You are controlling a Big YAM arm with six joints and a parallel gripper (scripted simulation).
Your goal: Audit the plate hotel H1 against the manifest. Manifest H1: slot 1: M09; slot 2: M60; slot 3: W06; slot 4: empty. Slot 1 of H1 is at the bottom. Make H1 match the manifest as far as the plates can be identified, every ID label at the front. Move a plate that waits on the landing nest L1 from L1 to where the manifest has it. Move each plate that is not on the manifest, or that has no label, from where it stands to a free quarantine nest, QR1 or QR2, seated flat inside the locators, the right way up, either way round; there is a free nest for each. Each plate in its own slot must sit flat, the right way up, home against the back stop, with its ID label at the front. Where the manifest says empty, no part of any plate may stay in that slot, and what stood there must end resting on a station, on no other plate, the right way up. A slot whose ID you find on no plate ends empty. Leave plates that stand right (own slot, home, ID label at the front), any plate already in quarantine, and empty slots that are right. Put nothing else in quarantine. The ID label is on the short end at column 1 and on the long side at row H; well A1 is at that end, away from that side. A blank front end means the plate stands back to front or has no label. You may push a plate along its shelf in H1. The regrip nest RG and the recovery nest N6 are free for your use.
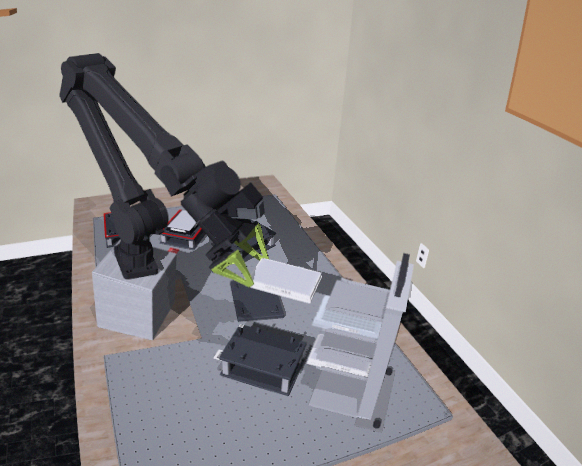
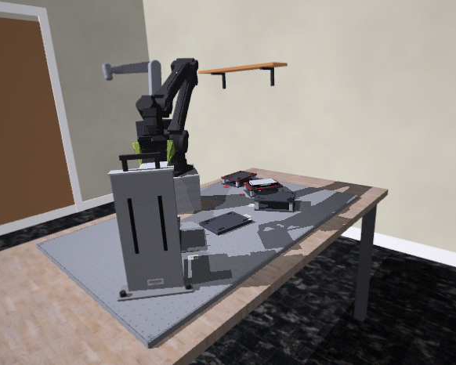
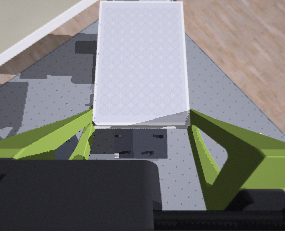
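Now: the clear plate 130 mm ahead of my hand, 140 mm to the right of it and 60 mm below it. The rest, counted from my hand: hotel back panel 180 mm ahead, 200 mm to the right, 110 mm below; h1 tag 170 mm ahead, 40 mm to the right, 270 mm below.
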